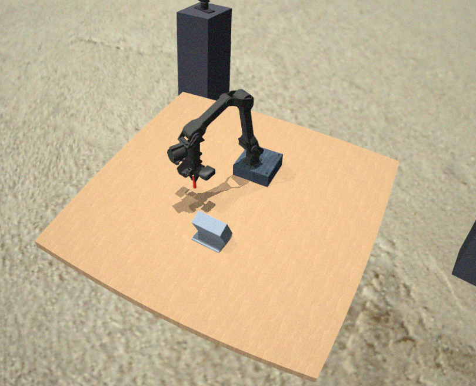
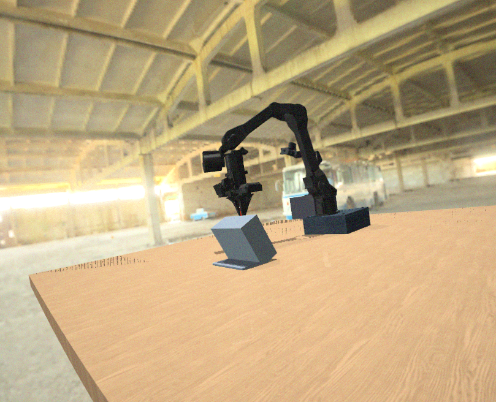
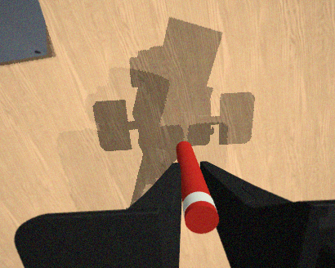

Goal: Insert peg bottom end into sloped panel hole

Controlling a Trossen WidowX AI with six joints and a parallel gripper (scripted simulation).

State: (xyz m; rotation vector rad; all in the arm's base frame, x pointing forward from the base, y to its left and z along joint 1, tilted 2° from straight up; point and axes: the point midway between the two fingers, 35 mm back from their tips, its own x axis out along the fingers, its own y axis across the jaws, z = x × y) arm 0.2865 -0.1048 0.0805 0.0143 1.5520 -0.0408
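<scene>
Right now the sloped panel is 19 cm to the left of my gripper tip, 13 cm ahead of it and 5 cm below it. From my gripper tip the other things lie so: red peg (2 cm above).
</scene>
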